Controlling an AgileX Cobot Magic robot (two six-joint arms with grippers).
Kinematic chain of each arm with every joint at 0, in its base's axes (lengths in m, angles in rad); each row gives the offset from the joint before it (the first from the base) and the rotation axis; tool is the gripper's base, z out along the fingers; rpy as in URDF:
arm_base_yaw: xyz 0 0 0.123 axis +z
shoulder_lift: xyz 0 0 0 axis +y
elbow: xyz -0.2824 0 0.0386 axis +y
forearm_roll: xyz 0.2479 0 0.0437 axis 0.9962 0 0.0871
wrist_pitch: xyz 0 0 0 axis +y
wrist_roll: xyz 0.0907 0 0.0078 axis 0.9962 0 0.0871
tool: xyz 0 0 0 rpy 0 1.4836 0
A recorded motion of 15 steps. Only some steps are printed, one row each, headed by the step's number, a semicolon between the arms.
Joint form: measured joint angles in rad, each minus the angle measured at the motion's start. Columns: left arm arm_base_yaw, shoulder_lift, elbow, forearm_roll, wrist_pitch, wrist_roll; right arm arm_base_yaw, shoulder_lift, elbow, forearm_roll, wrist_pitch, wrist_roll.
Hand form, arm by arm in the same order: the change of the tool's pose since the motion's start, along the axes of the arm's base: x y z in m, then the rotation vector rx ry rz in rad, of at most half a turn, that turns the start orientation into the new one. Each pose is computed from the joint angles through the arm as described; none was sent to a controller.
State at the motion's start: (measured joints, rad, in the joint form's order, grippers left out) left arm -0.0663 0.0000 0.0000 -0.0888 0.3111 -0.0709; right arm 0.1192 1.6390 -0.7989 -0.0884 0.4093 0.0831
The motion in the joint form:
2: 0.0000 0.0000 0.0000 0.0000 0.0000 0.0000; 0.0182 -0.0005 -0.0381 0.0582 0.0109 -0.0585
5: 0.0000 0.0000 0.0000 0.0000 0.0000 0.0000; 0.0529 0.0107 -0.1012 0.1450 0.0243 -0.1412
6: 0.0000 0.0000 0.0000 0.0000 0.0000 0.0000; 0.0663 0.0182 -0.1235 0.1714 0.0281 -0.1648
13: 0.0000 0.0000 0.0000 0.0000 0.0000 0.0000; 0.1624 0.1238 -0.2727 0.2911 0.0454 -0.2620
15: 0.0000 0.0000 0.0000 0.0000 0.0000 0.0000; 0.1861 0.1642 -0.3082 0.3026 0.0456 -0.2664
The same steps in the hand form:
2: 0.0000 0.0000 0.0000 0.0000 0.0000 0.0000; 0.0069 0.0084 0.0087 0.0220 -0.0237 0.0321
5: 0.0000 0.0000 0.0000 0.0000 0.0000 0.0000; 0.0183 0.0243 0.0204 0.0585 -0.0575 0.0860
6: 0.0000 0.0000 0.0000 0.0000 0.0000 0.0000; 0.0223 0.0304 0.0236 0.0707 -0.0671 0.1043
13: 0.0000 0.0000 0.0000 0.0000 0.0000 0.0000; 0.0491 0.0750 0.0266 0.1313 -0.0858 0.2160
15: 0.0000 0.0000 0.0000 0.0000 0.0000 0.0000; 0.0558 0.0865 0.0214 0.1385 -0.0785 0.2363

